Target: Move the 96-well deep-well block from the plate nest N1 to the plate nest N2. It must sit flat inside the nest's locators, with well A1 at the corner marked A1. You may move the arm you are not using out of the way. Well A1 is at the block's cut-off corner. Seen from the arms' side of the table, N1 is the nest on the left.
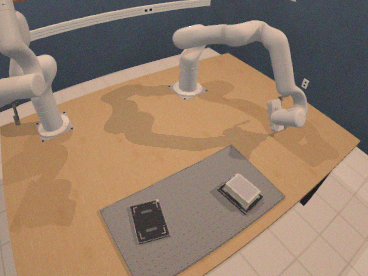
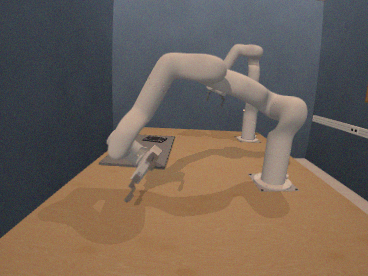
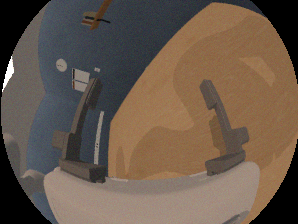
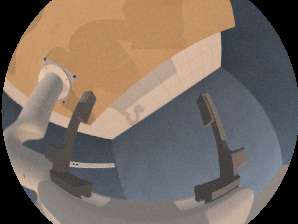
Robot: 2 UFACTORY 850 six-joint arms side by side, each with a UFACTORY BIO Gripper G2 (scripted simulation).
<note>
The pictures show: a pale deep-well block.
</note>
